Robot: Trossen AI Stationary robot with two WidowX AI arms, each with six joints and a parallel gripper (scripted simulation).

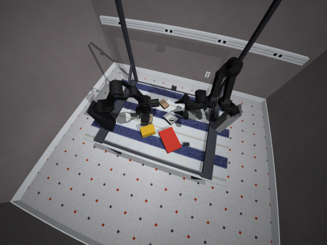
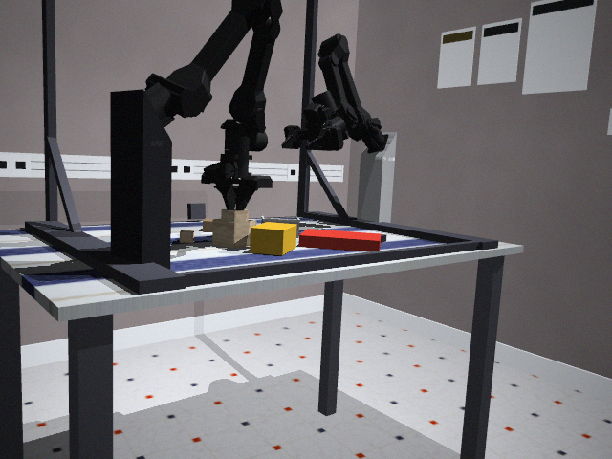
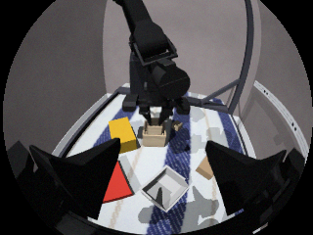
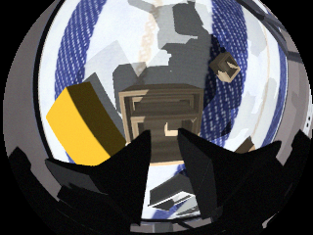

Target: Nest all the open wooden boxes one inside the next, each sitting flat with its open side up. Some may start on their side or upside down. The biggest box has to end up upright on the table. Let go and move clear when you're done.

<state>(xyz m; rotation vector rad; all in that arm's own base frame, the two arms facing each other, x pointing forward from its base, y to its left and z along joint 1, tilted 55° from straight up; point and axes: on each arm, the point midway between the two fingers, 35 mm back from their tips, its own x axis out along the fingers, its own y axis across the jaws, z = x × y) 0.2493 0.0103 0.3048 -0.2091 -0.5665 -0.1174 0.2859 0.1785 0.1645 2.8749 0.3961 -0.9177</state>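
Now: right hand 8 cm above the medium wooden box. Round my right hand: white box (20 cm to the left, 8 cm below, 1 cm behind); then tiny wooden box (10 cm behind, 9 cm below, 6 cm to the right); then brown block (17 cm behind, 14 cm to the left, 9 cm below).
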